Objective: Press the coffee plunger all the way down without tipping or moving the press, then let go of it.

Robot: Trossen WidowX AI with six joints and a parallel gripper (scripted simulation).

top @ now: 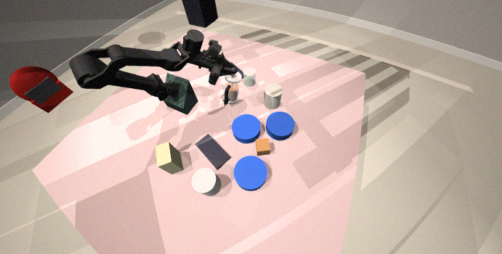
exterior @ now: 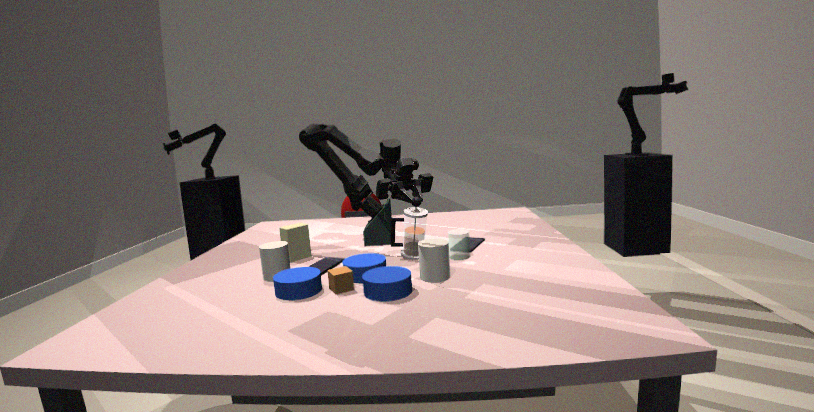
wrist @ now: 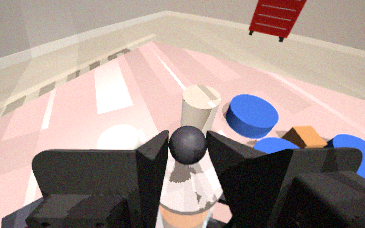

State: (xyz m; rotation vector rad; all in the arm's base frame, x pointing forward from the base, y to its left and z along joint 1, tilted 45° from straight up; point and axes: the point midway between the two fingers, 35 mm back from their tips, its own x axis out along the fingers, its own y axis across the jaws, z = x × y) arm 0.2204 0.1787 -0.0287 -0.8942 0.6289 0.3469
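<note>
The coffee press lies 9 cm below my gripper tip, 3 cm to the right of it and 2 cm behind it. Round my gripper tip: yellow block: 41 cm to the right, 12 cm below, 6 cm behind; orange cube: 22 cm ahead, 19 cm to the right, 15 cm below.
</note>
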